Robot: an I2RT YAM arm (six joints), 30 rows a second.
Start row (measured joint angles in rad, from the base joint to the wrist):
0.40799, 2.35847, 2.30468, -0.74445, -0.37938, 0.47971
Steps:
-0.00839, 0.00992, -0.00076, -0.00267, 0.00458, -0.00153
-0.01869, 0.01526, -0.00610, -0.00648, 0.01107, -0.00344
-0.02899, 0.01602, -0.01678, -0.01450, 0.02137, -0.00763
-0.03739, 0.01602, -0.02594, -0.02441, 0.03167, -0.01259
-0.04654, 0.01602, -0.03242, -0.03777, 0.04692, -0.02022
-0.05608, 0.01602, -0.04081, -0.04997, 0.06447, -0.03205
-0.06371, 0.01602, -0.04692, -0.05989, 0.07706, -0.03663
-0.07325, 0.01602, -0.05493, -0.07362, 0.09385, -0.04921
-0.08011, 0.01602, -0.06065, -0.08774, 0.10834, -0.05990
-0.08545, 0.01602, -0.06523, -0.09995, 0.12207, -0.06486
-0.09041, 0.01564, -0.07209, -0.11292, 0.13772, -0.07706
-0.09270, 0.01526, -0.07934, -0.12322, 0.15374, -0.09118
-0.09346, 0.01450, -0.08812, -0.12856, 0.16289, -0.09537
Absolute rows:
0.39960, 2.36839, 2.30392, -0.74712, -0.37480, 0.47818
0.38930, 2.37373, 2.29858, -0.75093, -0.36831, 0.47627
0.37900, 2.37449, 2.28790, -0.75895, -0.35801, 0.47208
0.37060, 2.37449, 2.27874, -0.76886, -0.34771, 0.46712
0.36145, 2.37449, 2.27226, -0.78222, -0.33246, 0.45949
0.35191, 2.37449, 2.26387, -0.79442, -0.31491, 0.44766
0.34428, 2.37449, 2.25776, -0.80434, -0.30232, 0.44308
0.33474, 2.37449, 2.24975, -0.81807, -0.28553, 0.43050
0.32788, 2.37449, 2.24403, -0.83219, -0.27104, 0.41981
0.32254, 2.37449, 2.23945, -0.84440, -0.25731, 0.41485
0.31758, 2.37411, 2.23259, -0.85737, -0.24166, 0.40265
0.31529, 2.37373, 2.22534, -0.86767, -0.22564, 0.38853
0.31453, 2.37297, 2.21656, -0.87301, -0.21649, 0.38434

